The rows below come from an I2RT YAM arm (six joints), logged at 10 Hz.
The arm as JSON. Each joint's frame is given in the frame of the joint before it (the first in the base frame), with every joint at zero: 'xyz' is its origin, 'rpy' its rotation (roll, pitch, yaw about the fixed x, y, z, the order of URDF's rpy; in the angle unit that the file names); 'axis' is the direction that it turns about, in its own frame. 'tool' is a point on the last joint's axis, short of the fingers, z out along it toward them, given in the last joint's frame.
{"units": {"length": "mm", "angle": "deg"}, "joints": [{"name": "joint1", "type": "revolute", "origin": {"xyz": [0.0, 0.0, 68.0], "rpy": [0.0, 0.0, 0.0]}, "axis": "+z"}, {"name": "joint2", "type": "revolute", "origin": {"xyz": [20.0, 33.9, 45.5], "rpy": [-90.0, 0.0, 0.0]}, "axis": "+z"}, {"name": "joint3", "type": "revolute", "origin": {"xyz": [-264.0, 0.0, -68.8], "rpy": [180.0, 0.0, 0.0]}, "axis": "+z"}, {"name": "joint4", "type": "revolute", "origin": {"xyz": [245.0, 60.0, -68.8], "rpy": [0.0, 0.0, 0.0]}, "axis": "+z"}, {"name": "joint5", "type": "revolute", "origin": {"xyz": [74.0, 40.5, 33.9], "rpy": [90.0, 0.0, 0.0]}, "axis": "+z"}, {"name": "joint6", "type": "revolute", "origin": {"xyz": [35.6, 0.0, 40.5], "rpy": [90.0, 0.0, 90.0]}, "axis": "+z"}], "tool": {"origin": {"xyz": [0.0, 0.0, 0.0], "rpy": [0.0, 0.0, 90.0]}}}
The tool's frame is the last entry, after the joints.
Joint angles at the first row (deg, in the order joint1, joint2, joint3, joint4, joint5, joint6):
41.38, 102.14, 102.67, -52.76, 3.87, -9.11
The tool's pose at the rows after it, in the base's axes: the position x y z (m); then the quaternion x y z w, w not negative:
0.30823 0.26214 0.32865 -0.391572 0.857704 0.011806 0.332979
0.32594 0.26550 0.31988 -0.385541 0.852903 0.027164 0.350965
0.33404 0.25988 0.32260 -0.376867 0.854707 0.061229 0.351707
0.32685 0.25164 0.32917 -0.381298 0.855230 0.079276 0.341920
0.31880 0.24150 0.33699 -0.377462 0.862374 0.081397 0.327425
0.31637 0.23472 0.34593 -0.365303 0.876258 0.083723 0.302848
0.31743 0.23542 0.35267 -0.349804 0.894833 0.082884 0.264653
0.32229 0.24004 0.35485 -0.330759 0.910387 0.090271 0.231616
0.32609 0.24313 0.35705 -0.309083 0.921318 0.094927 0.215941
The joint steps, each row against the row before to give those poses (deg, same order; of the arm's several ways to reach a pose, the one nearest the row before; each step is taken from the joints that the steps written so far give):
-0.20, 3.11, -0.57, 3.92, 5.25, -1.93
-1.40, 2.31, 0.27, 4.73, -1.88, -0.52
-1.65, 0.35, 0.81, 0.58, -4.27, 0.97
-0.51, -2.05, -0.96, -1.73, -2.62, 0.02
-0.50, -1.95, -0.20, -3.41, -0.66, 0.52
-0.63, 0.28, 3.21, -5.76, -0.64, 1.59
-0.04, 2.87, 6.45, -8.01, -0.27, 2.56
0.02, 3.77, 6.46, -6.17, -1.08, 3.03
0.01, 2.50, 4.44, -3.47, -0.36, 2.90

